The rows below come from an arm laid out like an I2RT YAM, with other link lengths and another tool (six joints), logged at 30 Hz.
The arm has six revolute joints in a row. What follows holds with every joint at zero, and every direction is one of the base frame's. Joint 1 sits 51.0 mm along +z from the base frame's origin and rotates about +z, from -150.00 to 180.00 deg. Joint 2 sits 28.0 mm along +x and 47.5 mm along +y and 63.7 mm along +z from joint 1 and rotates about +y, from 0.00 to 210.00 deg. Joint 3 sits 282.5 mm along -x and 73.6 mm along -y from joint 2 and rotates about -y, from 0.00 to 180.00 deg. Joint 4 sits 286.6 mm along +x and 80.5 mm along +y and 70.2 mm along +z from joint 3 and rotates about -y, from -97.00 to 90.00 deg. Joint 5 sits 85.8 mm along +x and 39.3 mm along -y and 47.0 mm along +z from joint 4 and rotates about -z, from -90.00 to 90.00 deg. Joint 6 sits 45.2 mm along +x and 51.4 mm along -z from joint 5 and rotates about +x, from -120.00 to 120.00 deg. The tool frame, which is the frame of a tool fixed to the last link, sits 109.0 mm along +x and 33.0 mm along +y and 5.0 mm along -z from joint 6; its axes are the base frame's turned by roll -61.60, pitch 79.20 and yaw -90.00 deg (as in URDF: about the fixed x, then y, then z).
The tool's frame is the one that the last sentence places.
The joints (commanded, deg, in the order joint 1, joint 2, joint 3, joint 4, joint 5, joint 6), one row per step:
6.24 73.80 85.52 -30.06 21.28 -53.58
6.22 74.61 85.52 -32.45 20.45 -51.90
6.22 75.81 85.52 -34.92 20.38 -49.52
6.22 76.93 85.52 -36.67 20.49 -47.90
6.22 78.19 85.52 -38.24 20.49 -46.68
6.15 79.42 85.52 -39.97 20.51 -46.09
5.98 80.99 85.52 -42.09 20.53 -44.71
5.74 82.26 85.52 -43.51 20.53 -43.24
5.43 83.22 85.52 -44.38 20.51 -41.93
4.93 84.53 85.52 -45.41 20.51 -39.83
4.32 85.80 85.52 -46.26 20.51 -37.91
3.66 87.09 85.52 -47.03 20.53 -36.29
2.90 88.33 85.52 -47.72 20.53 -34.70
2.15 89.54 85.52 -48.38 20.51 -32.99
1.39 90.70 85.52 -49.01 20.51 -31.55
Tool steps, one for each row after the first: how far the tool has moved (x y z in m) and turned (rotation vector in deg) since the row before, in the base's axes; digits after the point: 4 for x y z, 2 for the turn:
0.0000 0.0028 -0.0143 1.47 2.78 0.22
0.0009 0.0014 -0.0167 1.76 3.05 -0.82
0.0012 0.0006 -0.0135 1.05 2.43 -0.78
0.0016 0.0007 -0.0138 0.73 2.50 -0.56
0.0004 -0.0003 -0.0141 0.16 2.79 -0.38
0.0002 -0.0007 -0.0173 0.69 3.30 -0.94
0.0006 -0.0011 -0.0128 0.84 2.27 -1.10
0.0009 -0.0017 -0.0090 0.80 1.46 -1.10
0.0016 -0.0028 -0.0117 1.28 1.73 -1.85
0.0017 -0.0038 -0.0109 1.14 1.54 -1.89
0.0016 -0.0044 -0.0108 0.90 1.56 -1.79
0.0014 -0.0052 -0.0103 0.89 1.43 -1.89
0.0012 -0.0050 -0.0099 0.96 1.31 -1.99
0.0008 -0.0053 -0.0095 0.77 1.31 -1.84

